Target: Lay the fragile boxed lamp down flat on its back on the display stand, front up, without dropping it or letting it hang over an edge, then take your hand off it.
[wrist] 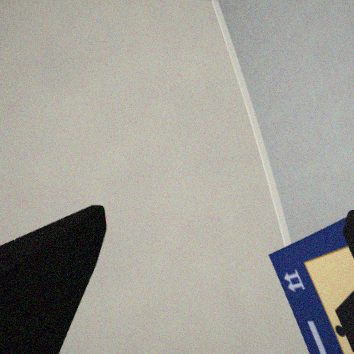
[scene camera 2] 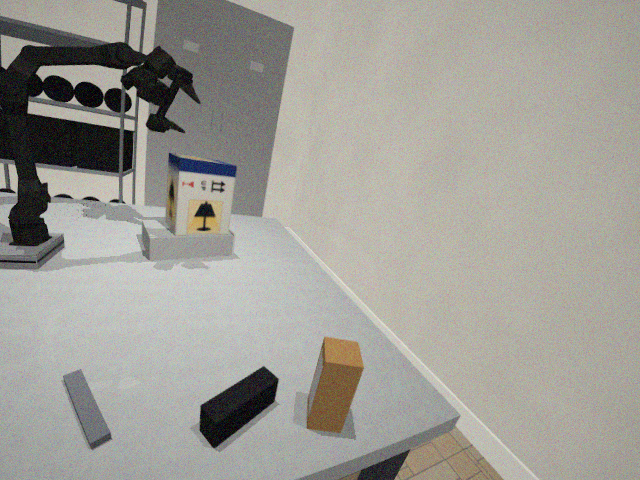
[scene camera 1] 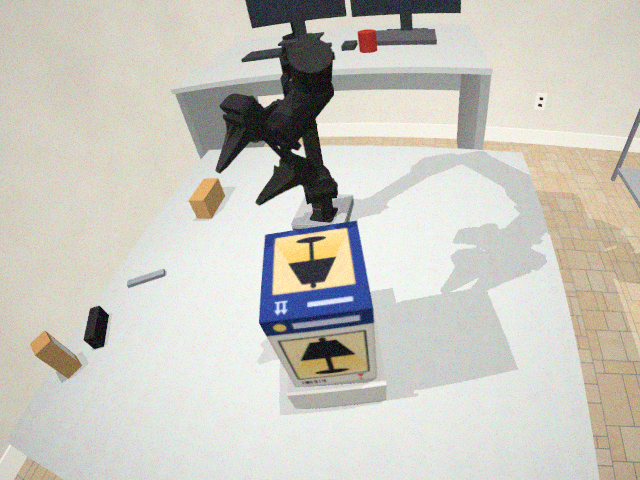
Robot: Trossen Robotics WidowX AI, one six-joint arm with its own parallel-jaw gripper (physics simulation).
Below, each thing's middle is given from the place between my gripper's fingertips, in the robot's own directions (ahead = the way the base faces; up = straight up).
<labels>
My hand is 380 mm above the grey display stand point(scene camera 2: 160, 243) and 100 mm to the right of it. The rest, counted from my hand: black block point(scene camera 2: 220, 417) (550 mm to the right, 390 mm below, 170 mm ahead); grey bar point(scene camera 2: 93, 424) (520 mm to the right, 410 mm below, 30 mm behind).
</labels>
